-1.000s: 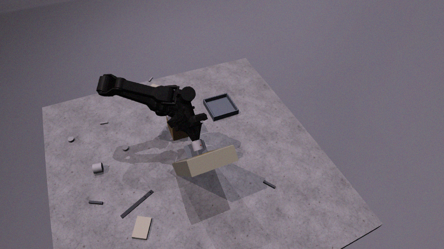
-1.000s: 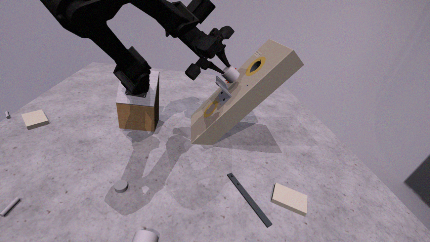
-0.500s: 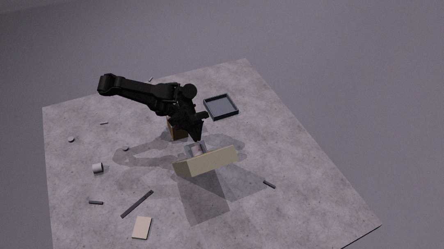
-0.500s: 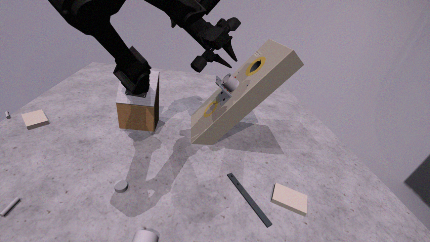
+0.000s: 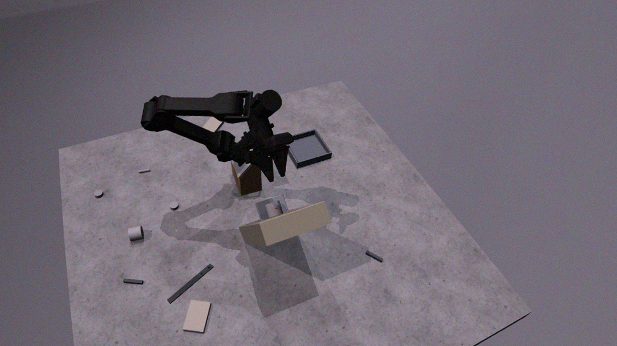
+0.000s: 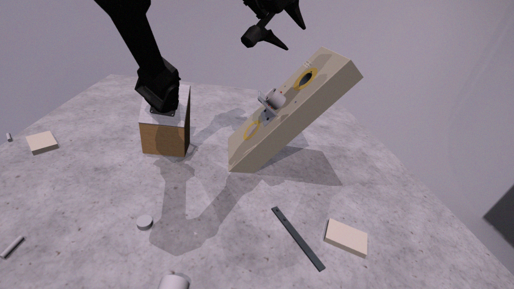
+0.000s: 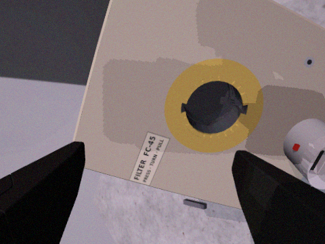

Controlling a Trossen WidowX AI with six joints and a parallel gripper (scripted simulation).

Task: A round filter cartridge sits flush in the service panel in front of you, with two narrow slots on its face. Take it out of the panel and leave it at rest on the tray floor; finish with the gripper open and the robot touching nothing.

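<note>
Now: gripper tip 16 cm above the round filter cartridge and 2 cm past it. From my gripper tip the other things lie so: dark-rimmed tray: 40 cm behind, 34 cm below, 25 cm to the left; beige service panel: 18 cm below, 2 cm ahead; grey bracket: 19 cm below, 4 cm behind.
</note>
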